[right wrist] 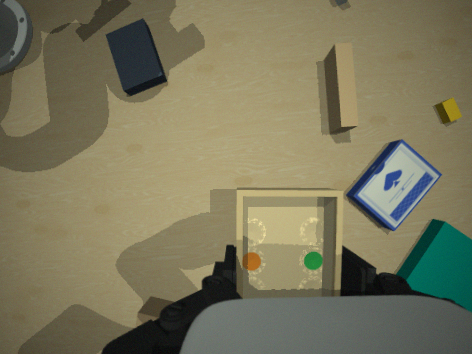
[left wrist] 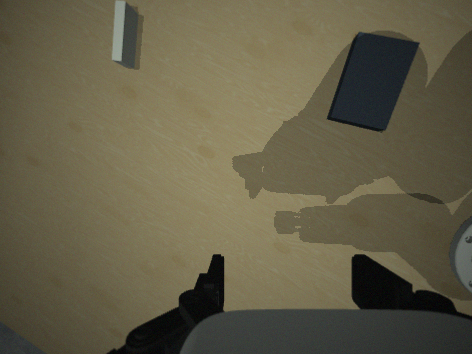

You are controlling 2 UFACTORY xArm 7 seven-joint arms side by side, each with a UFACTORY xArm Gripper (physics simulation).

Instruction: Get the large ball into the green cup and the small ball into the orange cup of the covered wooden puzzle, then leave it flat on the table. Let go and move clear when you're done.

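Pixels of known places: left gripper, fingertip midpoint: (left wrist: 287, 276); right gripper, fingertip midpoint: (right wrist: 282, 264); left arm's base at its link origin: (right wrist: 0, 36).
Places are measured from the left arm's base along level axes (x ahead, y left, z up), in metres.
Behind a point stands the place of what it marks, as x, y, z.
Note:
The wooden puzzle (right wrist: 339, 225) {0.379, -0.383, 0.150} is a square, light wooden tray in the right wrist view. An orange cup (right wrist: 251, 261) {0.318, -0.391, 0.149} shows at its left and a green cup (right wrist: 313, 260) {0.358, -0.402, 0.148} at its right, with pale speckled rings near them. Neither ball shows in the visible part; the near end is hidden behind my gripper's body. My right gripper (right wrist: 282, 264) {0.338, -0.406, 0.134} is shut on the puzzle, one finger against each side wall. My left gripper (left wrist: 287, 276) {0.262, 0.050, 0.144} is open and empty above the table, away from the puzzle.
A dark blue box (left wrist: 373, 82) {0.223, -0.126, 0.018} (right wrist: 136, 57) {0.227, -0.133, 0.018} lies on the table. A white block (left wrist: 119, 32) {0.526, -0.099, 0.025} shows in the left wrist view. In the right wrist view are a wooden block (right wrist: 345, 87) {0.478, -0.264, 0.035}, a yellow cube (right wrist: 451, 110) {0.626, -0.326, 0.011}, a blue-edged card box (right wrist: 395, 185) {0.514, -0.400, 0.021} and a teal box (right wrist: 442, 267) {0.551, -0.525, 0.018}.

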